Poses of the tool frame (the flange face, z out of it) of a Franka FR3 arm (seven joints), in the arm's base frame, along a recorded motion.
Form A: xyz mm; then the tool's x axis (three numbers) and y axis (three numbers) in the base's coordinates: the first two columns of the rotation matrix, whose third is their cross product.
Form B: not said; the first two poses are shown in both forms.
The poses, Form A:
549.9 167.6 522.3 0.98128 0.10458 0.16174 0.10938 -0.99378 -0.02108
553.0 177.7 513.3 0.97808 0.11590 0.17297 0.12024 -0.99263 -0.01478
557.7 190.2 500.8 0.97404 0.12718 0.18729 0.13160 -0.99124 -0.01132
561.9 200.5 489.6 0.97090 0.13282 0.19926 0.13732 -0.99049 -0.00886
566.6 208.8 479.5 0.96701 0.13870 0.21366 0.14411 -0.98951 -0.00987
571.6 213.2 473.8 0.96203 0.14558 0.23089 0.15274 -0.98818 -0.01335
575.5 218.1 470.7 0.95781 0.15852 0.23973 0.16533 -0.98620 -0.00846
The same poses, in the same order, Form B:
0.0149 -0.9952 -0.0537 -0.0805 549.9 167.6 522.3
0.0126 -0.9944 -0.0594 -0.0862 553.0 177.7 513.3
0.0118 -0.9934 -0.0651 -0.0935 557.7 190.2 500.8
0.0113 -0.9926 -0.0680 -0.0996 561.9 200.5 489.6
0.0127 -0.9916 -0.0713 -0.1068 566.6 208.8 479.5
0.0155 -0.9903 -0.0753 -0.1154 571.6 213.2 473.8
0.0142 -0.9893 -0.0818 -0.1200 575.5 218.1 470.7

